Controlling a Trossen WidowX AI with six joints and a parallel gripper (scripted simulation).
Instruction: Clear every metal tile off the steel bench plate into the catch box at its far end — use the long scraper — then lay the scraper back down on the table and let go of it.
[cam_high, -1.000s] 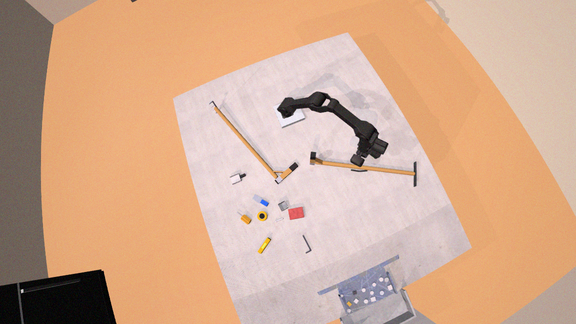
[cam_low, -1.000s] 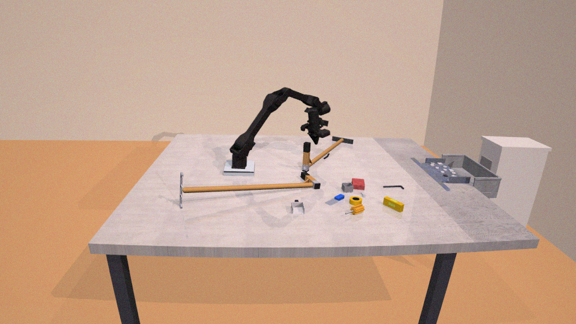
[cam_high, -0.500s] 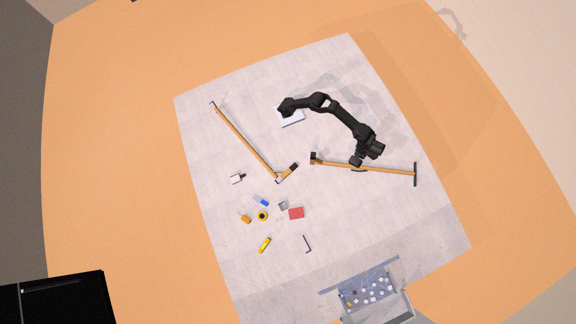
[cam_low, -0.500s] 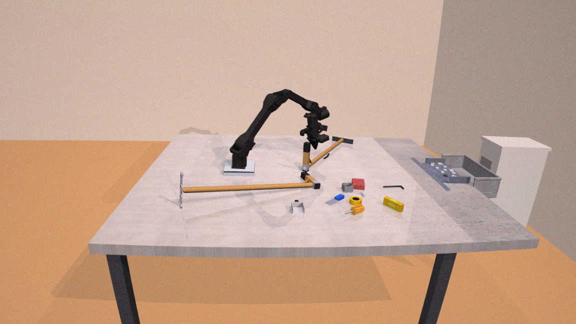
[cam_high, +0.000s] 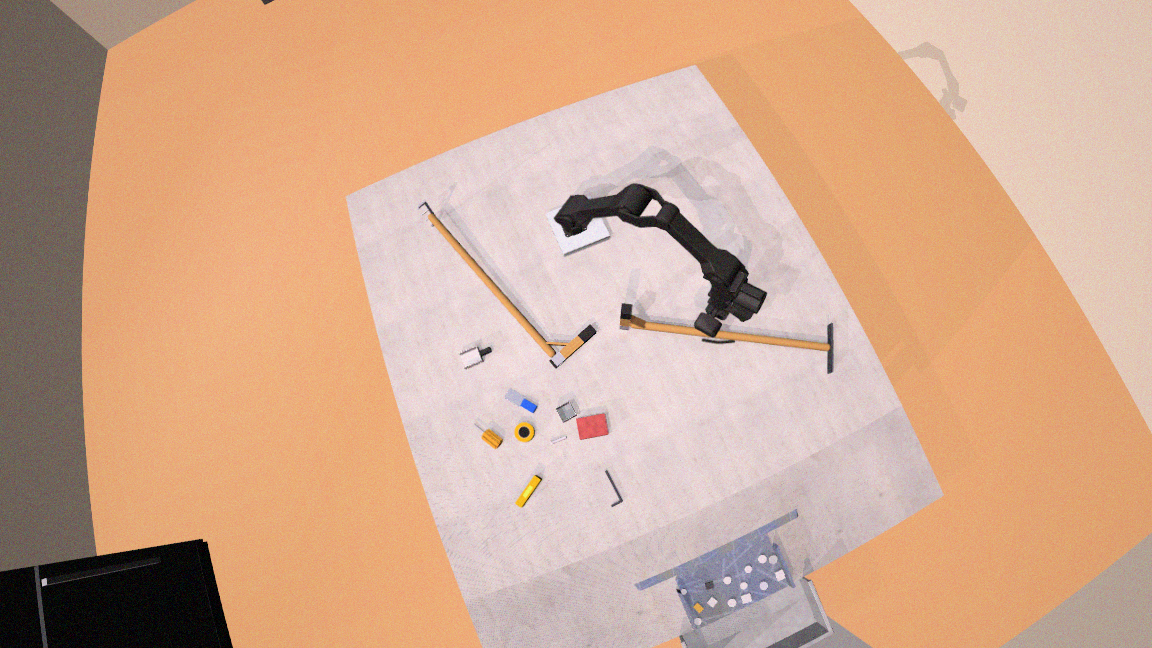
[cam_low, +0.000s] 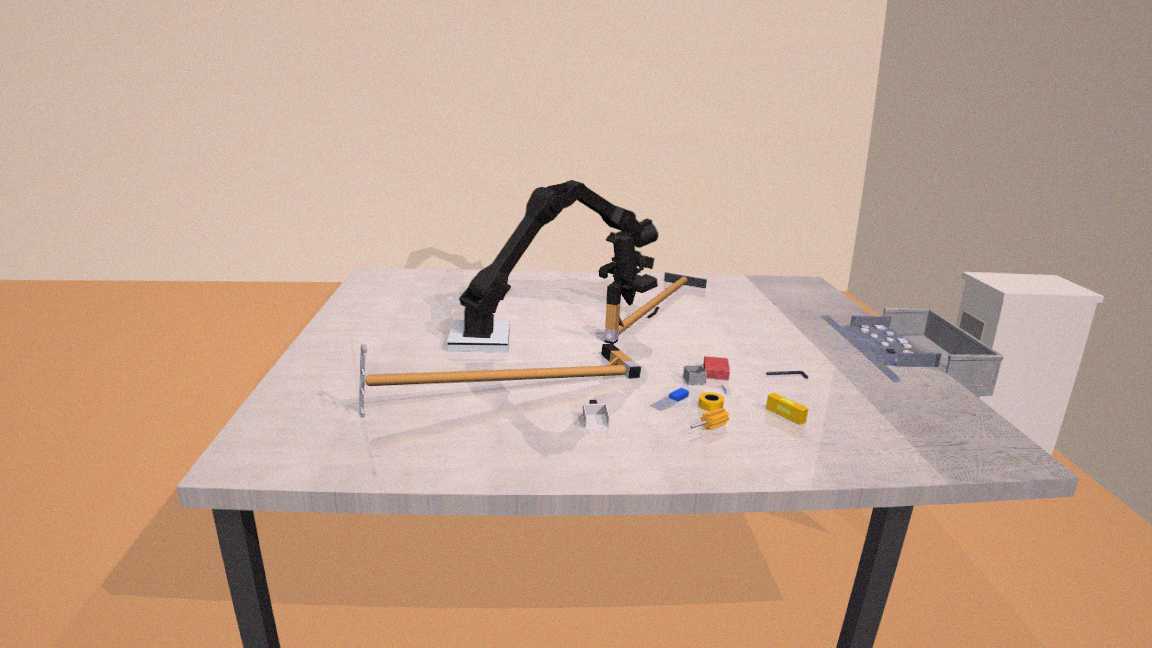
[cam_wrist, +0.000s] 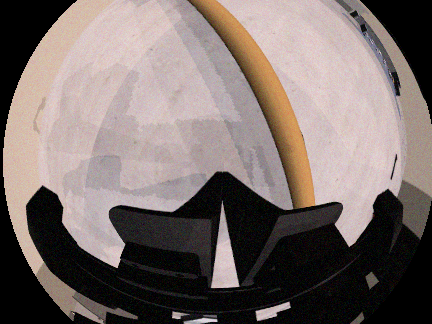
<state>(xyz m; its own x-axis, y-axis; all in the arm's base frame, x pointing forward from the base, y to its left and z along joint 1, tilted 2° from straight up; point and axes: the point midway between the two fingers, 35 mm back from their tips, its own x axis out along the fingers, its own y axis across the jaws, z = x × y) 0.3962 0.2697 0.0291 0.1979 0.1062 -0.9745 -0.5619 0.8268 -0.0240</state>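
Now: the long scraper 60 mm ahead of my gripper tip and 50 mm above it. The rest, counted from my gripper tip: grey box (480 mm to the right, 80 mm ahead, 10 mm below); then hex key (440 mm to the right, 330 mm ahead, 10 mm below); then red block (430 mm to the right, 140 mm ahead).
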